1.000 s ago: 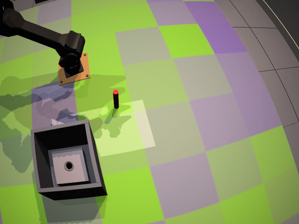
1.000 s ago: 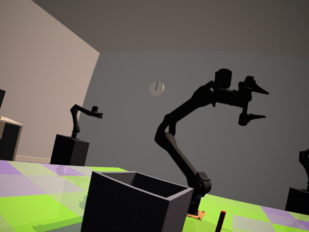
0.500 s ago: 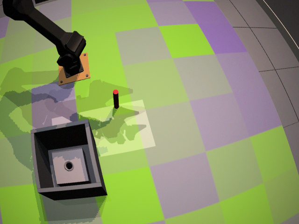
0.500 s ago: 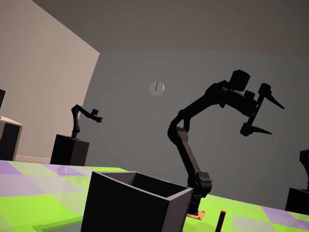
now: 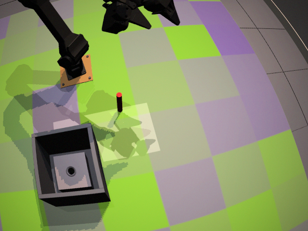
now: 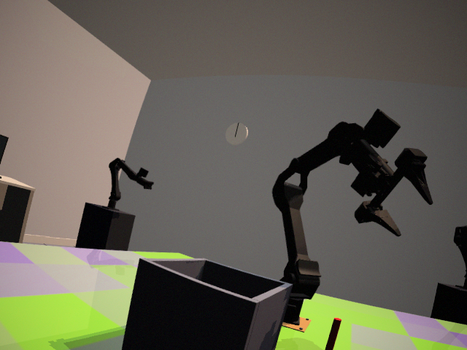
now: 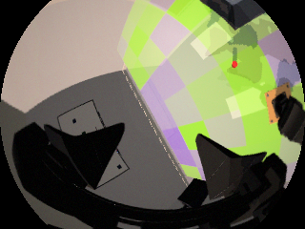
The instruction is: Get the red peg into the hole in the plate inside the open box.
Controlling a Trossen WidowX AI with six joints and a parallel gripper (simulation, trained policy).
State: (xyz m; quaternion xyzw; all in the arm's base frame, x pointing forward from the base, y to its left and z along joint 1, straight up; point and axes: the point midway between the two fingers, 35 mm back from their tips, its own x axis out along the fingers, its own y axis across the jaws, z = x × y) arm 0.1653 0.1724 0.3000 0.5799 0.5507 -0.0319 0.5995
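My gripper tip is 24 cm above the red peg, 11 cm to the left of it and 1 cm short of it. The rest, counted from my gripper tip: plate: 30 cm to the right, 23 cm below, 15 cm ahead.
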